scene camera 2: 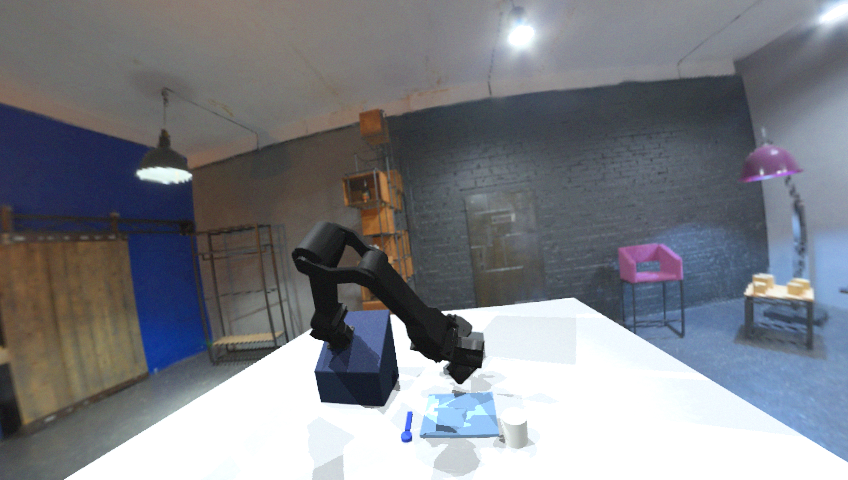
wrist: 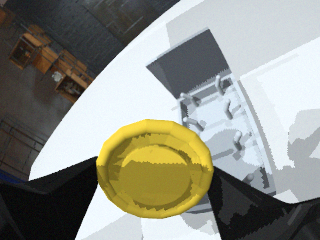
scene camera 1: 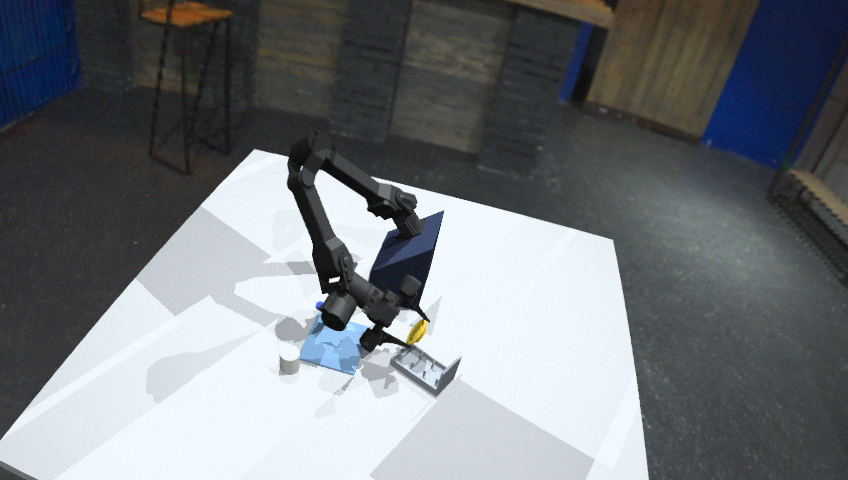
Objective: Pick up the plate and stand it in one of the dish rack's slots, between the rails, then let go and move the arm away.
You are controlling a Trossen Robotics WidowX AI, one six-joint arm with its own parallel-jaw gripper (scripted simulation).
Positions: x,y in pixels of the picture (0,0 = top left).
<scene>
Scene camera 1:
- my gripper: 420,334
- grey dish rack: 423,369
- light blue mat: 339,350
</scene>
